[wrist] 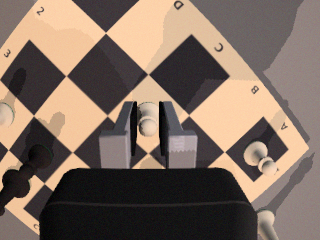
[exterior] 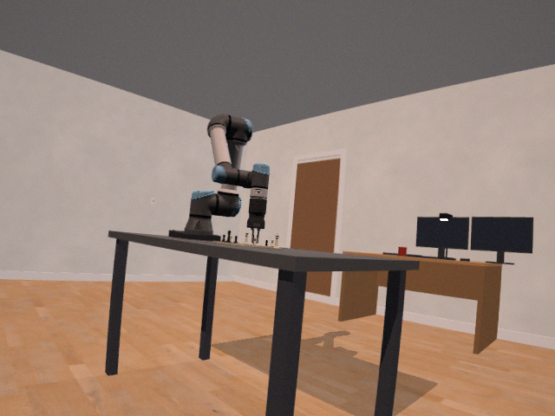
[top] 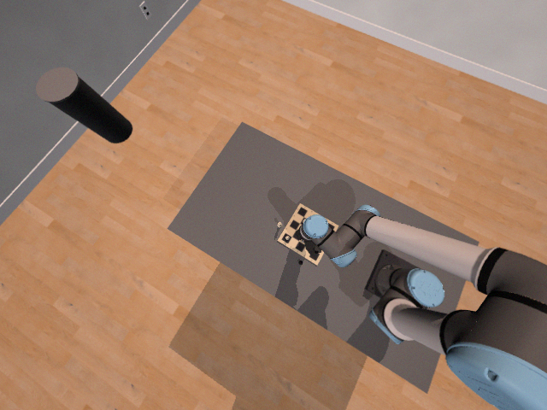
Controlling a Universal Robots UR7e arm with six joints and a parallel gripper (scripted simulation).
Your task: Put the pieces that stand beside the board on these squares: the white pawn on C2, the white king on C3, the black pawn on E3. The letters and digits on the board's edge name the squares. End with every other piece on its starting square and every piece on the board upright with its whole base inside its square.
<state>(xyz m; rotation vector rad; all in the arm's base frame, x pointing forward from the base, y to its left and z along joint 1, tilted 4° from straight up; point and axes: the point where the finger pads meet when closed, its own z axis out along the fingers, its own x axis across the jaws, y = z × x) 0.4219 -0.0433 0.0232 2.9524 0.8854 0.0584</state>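
Now: the chessboard 10 mm behind my hand, 40 mm to the right of it and 30 mm below it. Also, from my hand: large black piece: 60 mm behind, 110 mm to the right; then white piece: 140 mm ahead, 30 mm to the right.
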